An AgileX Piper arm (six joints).
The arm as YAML. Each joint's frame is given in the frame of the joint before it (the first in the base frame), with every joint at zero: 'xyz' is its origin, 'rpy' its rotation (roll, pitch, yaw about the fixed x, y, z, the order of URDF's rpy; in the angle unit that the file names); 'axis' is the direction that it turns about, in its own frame. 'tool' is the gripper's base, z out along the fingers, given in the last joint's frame.
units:
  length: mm
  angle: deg
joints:
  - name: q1
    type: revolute
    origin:
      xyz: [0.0, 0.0, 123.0]
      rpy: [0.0, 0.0, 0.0]
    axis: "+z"
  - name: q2
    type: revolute
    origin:
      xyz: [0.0, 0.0, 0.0]
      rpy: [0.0, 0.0, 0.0]
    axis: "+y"
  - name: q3
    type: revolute
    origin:
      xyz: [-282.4, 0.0, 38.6]
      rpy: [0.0, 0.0, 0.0]
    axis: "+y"
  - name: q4
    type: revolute
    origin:
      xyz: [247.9, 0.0, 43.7]
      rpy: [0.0, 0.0, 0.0]
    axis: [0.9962, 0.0, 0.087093]
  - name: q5
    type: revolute
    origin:
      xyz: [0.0, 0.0, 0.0]
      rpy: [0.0, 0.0, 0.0]
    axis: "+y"
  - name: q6
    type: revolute
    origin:
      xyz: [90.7, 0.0, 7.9]
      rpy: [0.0, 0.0, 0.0]
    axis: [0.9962, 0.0, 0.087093]
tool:
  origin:
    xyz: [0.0, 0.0, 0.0]
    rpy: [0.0, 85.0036, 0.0]
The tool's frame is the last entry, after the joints.
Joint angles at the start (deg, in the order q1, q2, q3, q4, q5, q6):
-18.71 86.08 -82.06 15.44 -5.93 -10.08
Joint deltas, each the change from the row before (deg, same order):
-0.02 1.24 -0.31 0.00 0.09 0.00
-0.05 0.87 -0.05 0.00 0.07 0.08
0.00 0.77 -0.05 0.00 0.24 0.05
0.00 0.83 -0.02 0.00 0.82 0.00
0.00 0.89 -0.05 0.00 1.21 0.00
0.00 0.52 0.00 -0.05 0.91 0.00
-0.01 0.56 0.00 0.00 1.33 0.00
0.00 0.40 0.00 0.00 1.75 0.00
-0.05 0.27 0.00 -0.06 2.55 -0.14
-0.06 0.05 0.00 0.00 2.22 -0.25
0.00 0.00 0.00 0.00 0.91 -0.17
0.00 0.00 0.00 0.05 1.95 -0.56
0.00 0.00 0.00 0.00 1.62 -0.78
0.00 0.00 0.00 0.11 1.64 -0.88
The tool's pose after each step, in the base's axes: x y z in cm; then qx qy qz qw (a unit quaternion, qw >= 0). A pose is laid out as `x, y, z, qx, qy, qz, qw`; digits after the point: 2 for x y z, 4 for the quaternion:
34.65, -12.01, 43.80, 0.1494, 0.6544, -0.0958, 0.7350
35.08, -12.19, 43.26, 0.1512, 0.6599, -0.0950, 0.7299
35.48, -12.31, 42.75, 0.1523, 0.6658, -0.0936, 0.7244
35.91, -12.42, 42.09, 0.1531, 0.6760, -0.0912, 0.7150
36.36, -12.52, 41.34, 0.1538, 0.6887, -0.0879, 0.7031
36.62, -12.57, 40.85, 0.1539, 0.6975, -0.0856, 0.6946
36.89, -12.61, 40.27, 0.1542, 0.7089, -0.0821, 0.6834
37.08, -12.59, 39.73, 0.1541, 0.7216, -0.0776, 0.6705
37.18, -12.55, 39.16, 0.1526, 0.7381, -0.0727, 0.6532
37.17, -12.49, 38.79, 0.1505, 0.7512, -0.0689, 0.6390
37.16, -12.45, 38.65, 0.1490, 0.7565, -0.0676, 0.6332
37.12, -12.35, 38.36, 0.1447, 0.7678, -0.0655, 0.6207
37.09, -12.27, 38.12, 0.1386, 0.7775, -0.0656, 0.6099
37.05, -12.18, 37.88, 0.1323, 0.7870, -0.0652, 0.5990

